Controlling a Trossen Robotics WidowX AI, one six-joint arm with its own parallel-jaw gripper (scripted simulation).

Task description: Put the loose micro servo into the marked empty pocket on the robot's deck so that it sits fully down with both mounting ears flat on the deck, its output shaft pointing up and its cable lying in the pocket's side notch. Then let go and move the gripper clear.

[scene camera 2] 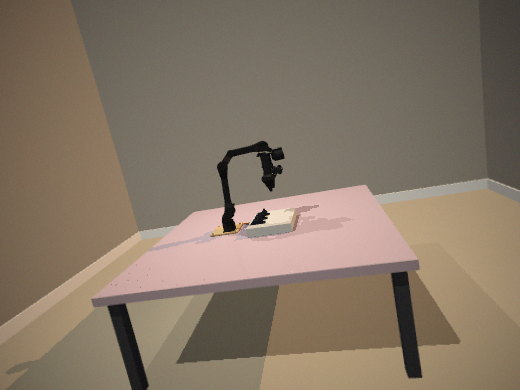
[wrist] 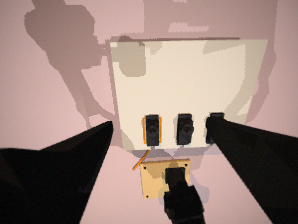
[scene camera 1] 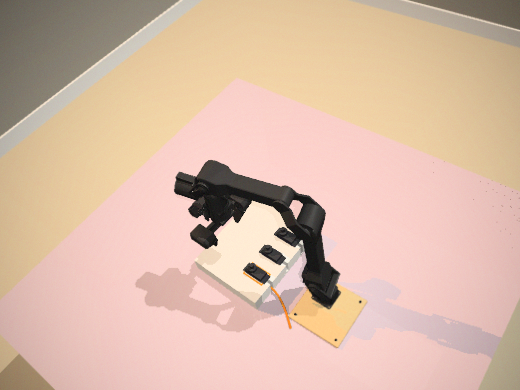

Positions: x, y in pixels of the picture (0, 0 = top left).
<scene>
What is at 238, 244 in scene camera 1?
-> A cream deck.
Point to a cream deck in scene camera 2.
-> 279, 221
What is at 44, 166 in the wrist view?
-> My gripper.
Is my gripper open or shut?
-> Open.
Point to a cream deck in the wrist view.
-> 166, 78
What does my gripper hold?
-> Nothing.
</scene>
